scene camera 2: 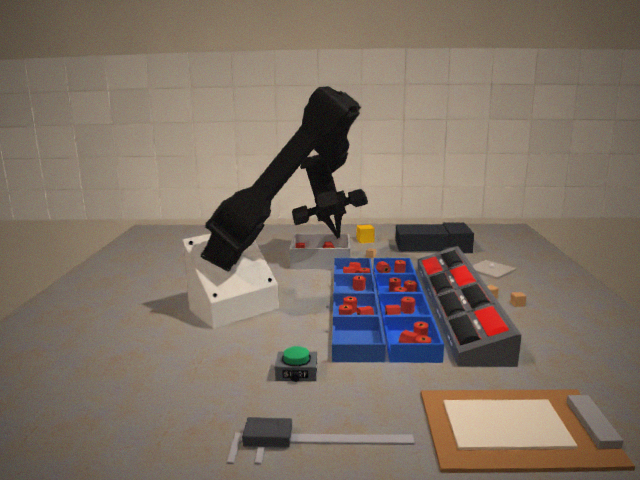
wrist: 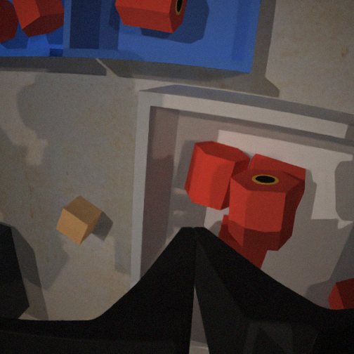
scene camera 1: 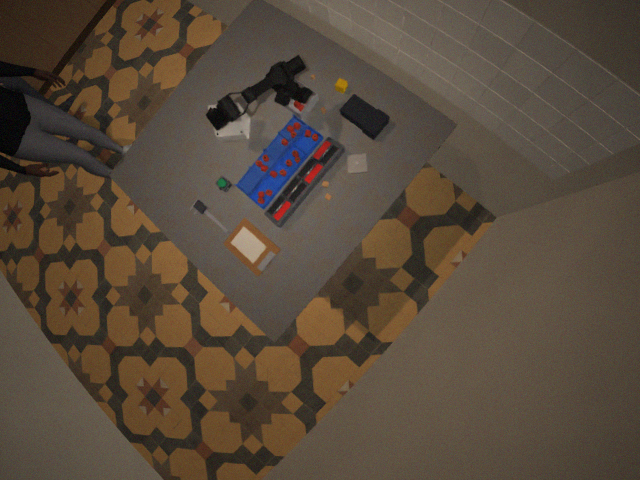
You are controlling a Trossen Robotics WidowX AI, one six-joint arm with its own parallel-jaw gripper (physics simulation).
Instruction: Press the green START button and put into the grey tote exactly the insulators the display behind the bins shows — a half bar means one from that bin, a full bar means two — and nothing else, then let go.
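Seen in the pictures: gripper, between the fingertips: (scene camera 2: 338,237) (scene camera 1: 300,101); arm's base, origin of its link: (scene camera 2: 221,253).
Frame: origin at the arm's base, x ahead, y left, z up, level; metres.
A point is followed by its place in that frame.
The grey tote (scene camera 1: 310,106) {x 0.263, y 0.299, z -0.097 m} (scene camera 2: 320,257) {x 0.190, y 0.228, z -0.088 m} (wrist: 141,200) holds several red insulators (wrist: 212,175), some touching or stacked, one apart at the wrist view's right edge. My gripper (scene camera 2: 337,236) {x 0.234, y 0.276, z -0.052 m} (wrist: 192,237) is shut and empty, its tips low at the tote. The green START button (scene camera 1: 222,182) {x 0.176, y -0.244, z -0.081 m} (scene camera 2: 296,355) {x 0.173, y -0.260, z -0.081 m} stands near the blue bins (scene camera 1: 249,184) {x 0.275, y -0.169, z -0.114 m} (scene camera 2: 356,352) {x 0.268, y -0.214, z -0.101 m}. In scene camera 2, the nearest left bin is empty; the others hold red insulators (scene camera 2: 359,282) {x 0.282, y 0.078, z -0.094 m}. The display (scene camera 1: 279,223) {x 0.531, y -0.209, z -0.061 m} (scene camera 2: 493,353) {x 0.490, y -0.226, z -0.095 m} shows three red panels (scene camera 2: 491,320) {x 0.495, y -0.180, z -0.058 m} among dark ones.
A yellow cube (scene camera 1: 341,85) {x 0.320, y 0.462, z -0.078 m} (scene camera 2: 365,233) {x 0.310, y 0.448, z -0.091 m} and a dark box (scene camera 1: 364,117) {x 0.510, y 0.396, z -0.067 m} (scene camera 2: 421,238) {x 0.457, y 0.359, z -0.079 m} stand beyond the tote. A small orange cube (scene camera 2: 371,253) {x 0.320, y 0.314, z -0.107 m} (wrist: 79,219) lies beside it. A white plate (scene camera 1: 356,163) {x 0.611, y 0.217, z -0.104 m} (scene camera 2: 493,268) {x 0.614, y 0.218, z -0.113 m}, clipboard (scene camera 1: 232,245) {x 0.405, y -0.440, z -0.114 m} (scene camera 2: 434,439) {x 0.364, y -0.414, z -0.114 m} and caliper (scene camera 1: 200,206) {x 0.152, y -0.407, z -0.101 m} (scene camera 2: 267,431) {x 0.149, y -0.420, z -0.100 m} lie farther off.
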